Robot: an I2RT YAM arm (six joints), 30 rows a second.
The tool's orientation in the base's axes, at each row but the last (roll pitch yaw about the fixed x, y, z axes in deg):
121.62 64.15 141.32
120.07 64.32 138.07
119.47 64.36 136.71
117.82 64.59 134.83
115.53 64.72 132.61
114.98 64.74 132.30
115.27 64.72 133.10
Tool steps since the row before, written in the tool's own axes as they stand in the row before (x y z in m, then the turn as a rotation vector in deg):
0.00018 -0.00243 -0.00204 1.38 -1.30 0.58
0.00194 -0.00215 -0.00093 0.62 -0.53 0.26
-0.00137 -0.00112 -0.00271 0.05 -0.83 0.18
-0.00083 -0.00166 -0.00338 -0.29 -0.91 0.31
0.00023 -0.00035 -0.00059 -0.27 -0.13 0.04
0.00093 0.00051 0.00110 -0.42 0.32 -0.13
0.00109 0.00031 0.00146 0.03 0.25 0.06
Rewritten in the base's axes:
-0.00124 -0.00286 -0.00060 0.40 -0.56 -1.86
-0.00095 -0.00168 -0.00235 0.17 -0.21 -0.81
-0.00180 -0.00230 0.00139 0.34 -0.67 -0.40
-0.00249 -0.00284 0.00080 0.59 -0.80 -0.15
-0.00053 -0.00043 -0.00023 0.15 -0.19 0.19
0.00063 0.00111 -0.00084 -0.08 0.11 0.53
0.00095 0.00111 -0.00113 -0.02 0.25 0.06

